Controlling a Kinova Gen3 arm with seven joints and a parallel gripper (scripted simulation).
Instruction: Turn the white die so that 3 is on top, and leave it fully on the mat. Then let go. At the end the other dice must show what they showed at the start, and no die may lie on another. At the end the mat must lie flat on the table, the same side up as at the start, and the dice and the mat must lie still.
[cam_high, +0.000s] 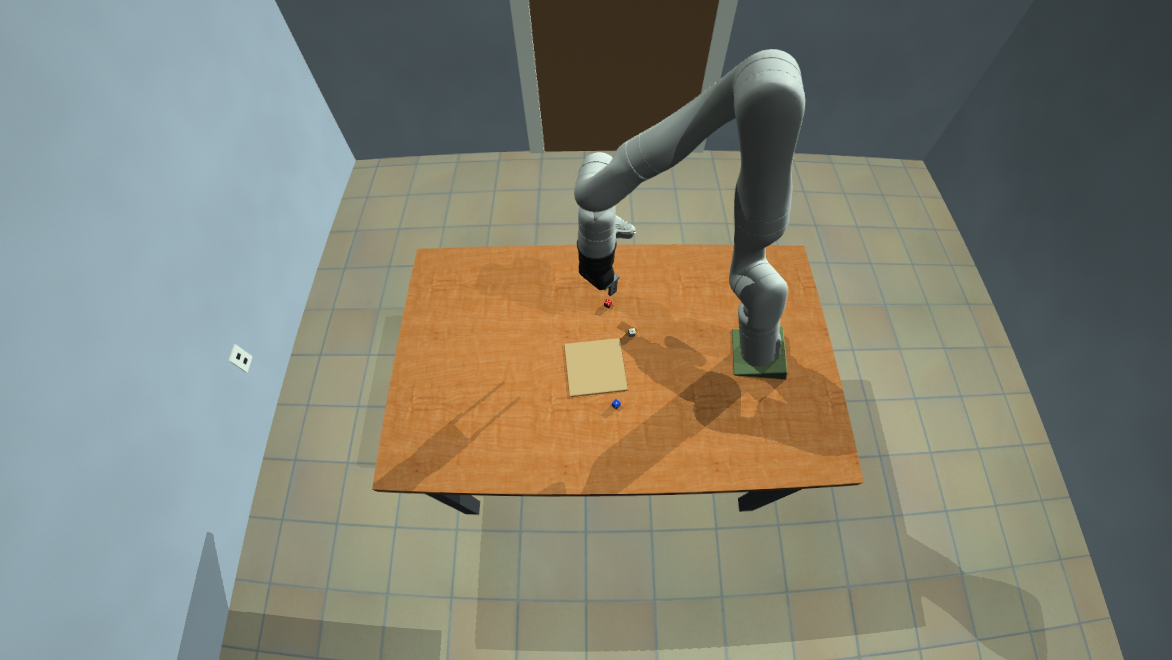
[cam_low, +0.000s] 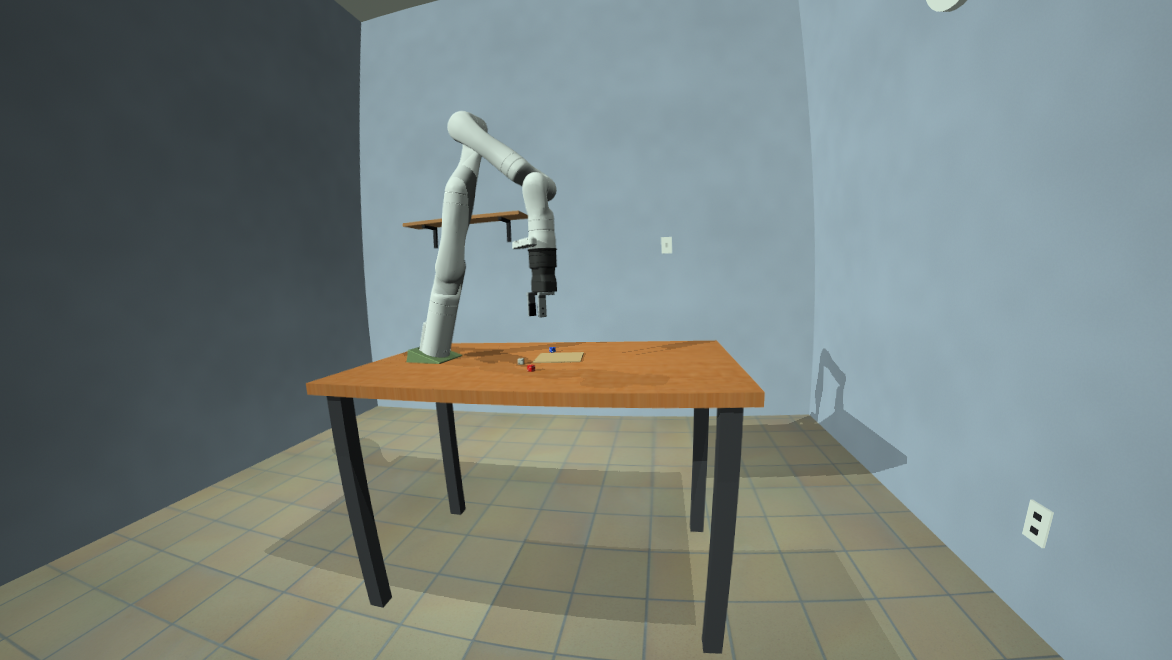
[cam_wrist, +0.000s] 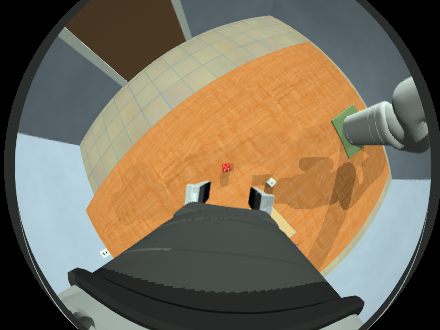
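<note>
Now: the red die 150 mm below my hand, 30 mm to the right of it and 10 mm behind it. From my hand the other things lie so: blue die (240 mm to the left, 150 mm below, 30 mm behind); tan mat (160 mm below, 140 mm to the left, 20 mm ahead); white die (150 mm below, 70 mm behind, 50 mm to the left).
</note>
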